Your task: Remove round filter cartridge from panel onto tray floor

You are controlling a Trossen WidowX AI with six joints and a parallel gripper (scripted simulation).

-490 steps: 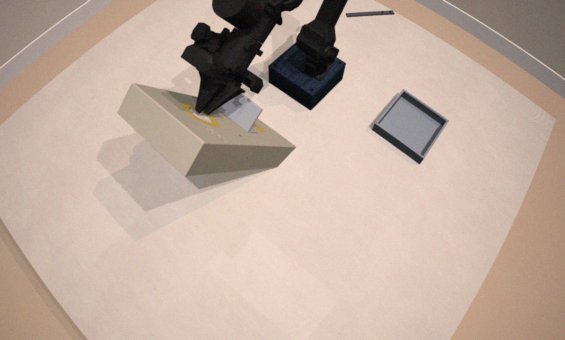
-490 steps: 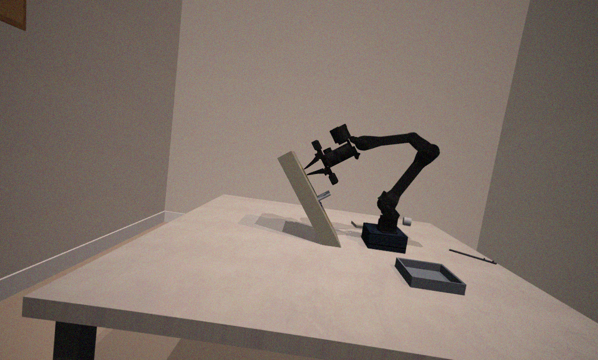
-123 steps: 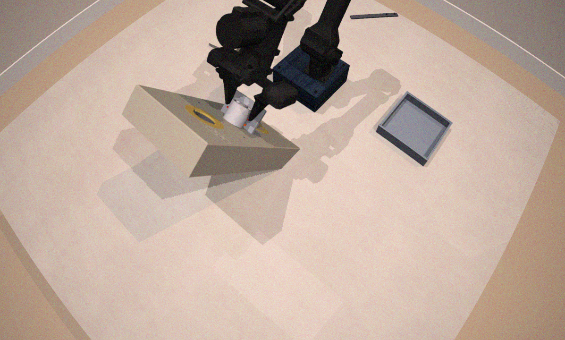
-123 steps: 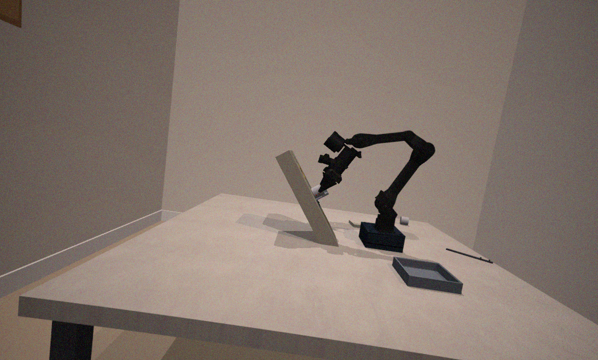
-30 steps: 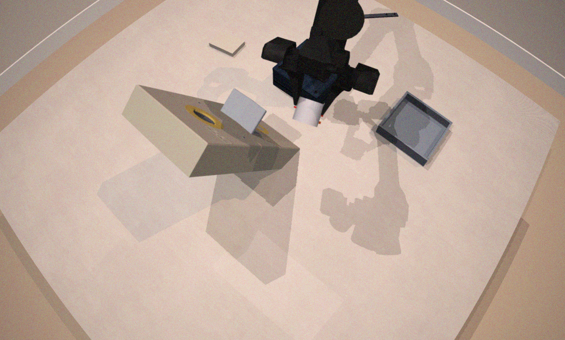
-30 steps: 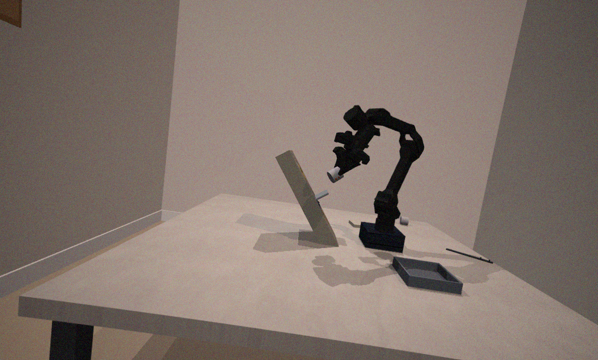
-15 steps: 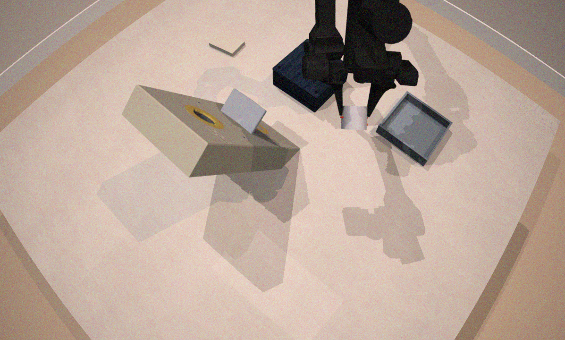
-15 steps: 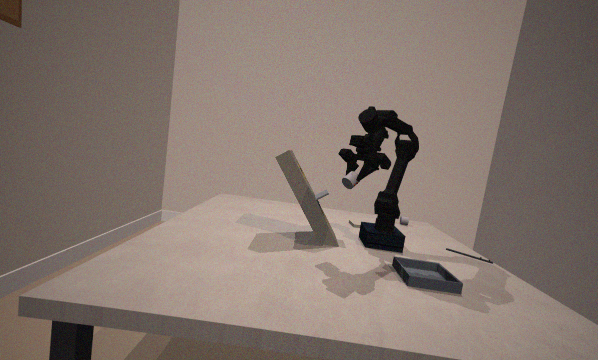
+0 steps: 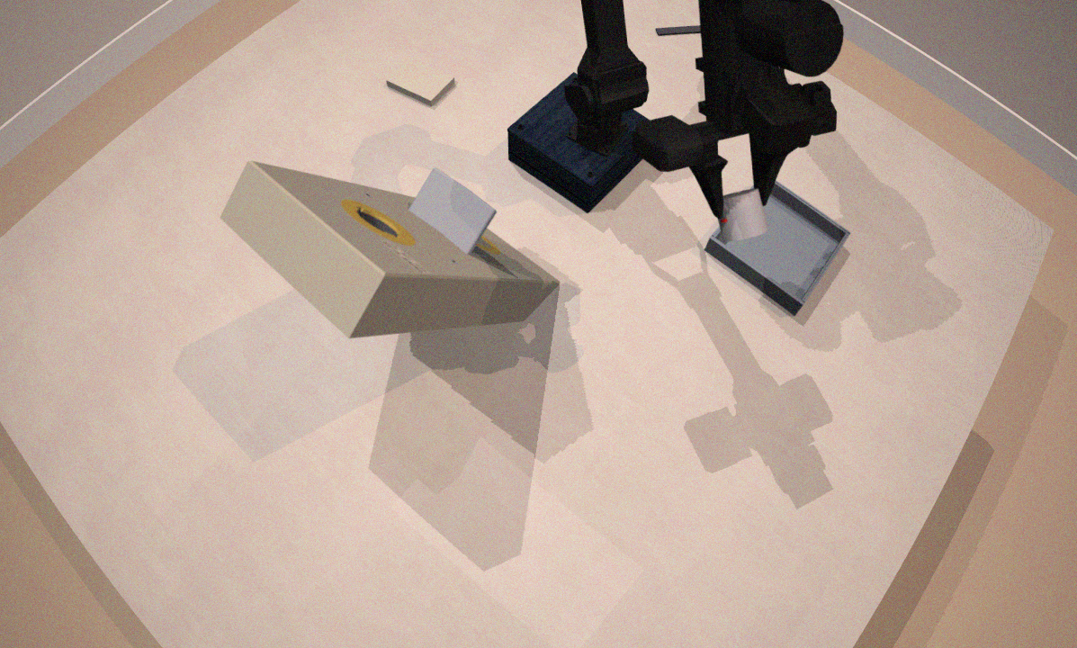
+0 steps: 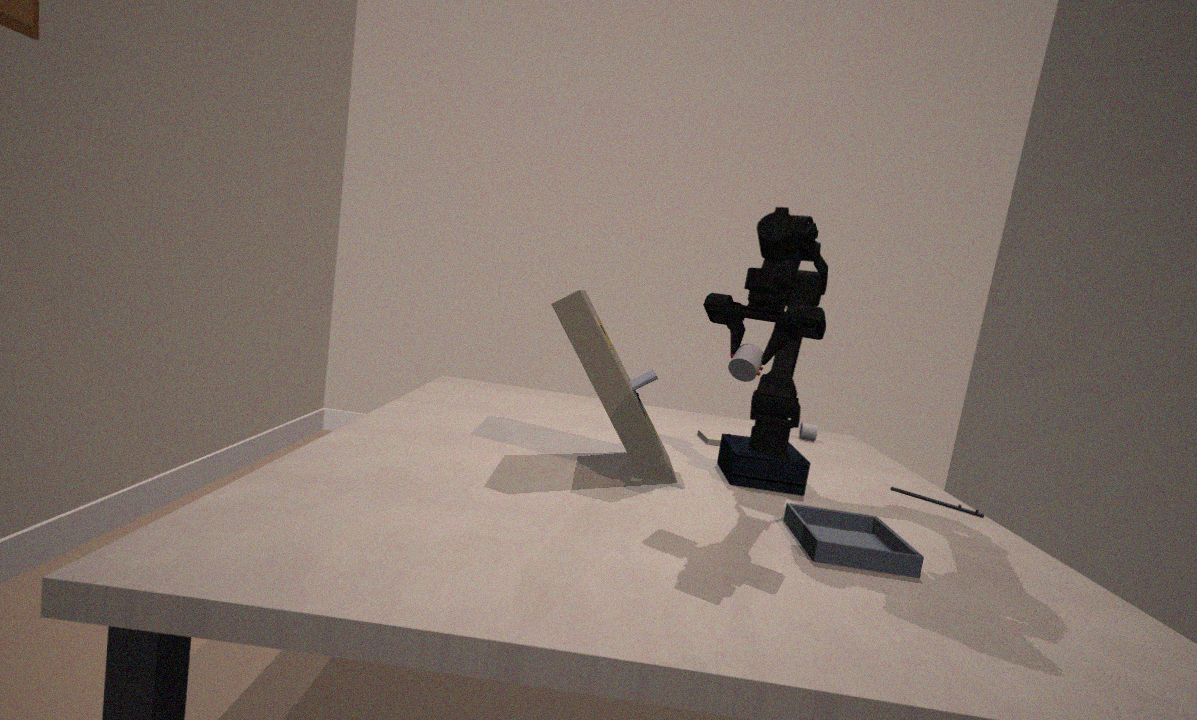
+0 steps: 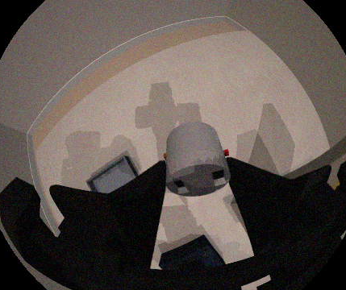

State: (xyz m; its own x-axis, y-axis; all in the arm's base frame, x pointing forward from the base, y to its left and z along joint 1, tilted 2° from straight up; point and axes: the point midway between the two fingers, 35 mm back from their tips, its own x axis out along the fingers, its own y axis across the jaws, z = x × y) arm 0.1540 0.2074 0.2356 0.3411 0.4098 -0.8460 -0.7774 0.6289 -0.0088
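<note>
Right now my gripper tip is 25 cm above the tray, 19 cm past it and 6 cm to the right of it. Round my gripper tip: filter cartridge (right at my gripper tip); service panel (28 cm to the right, 15 cm ahead, 9 cm below).
</note>
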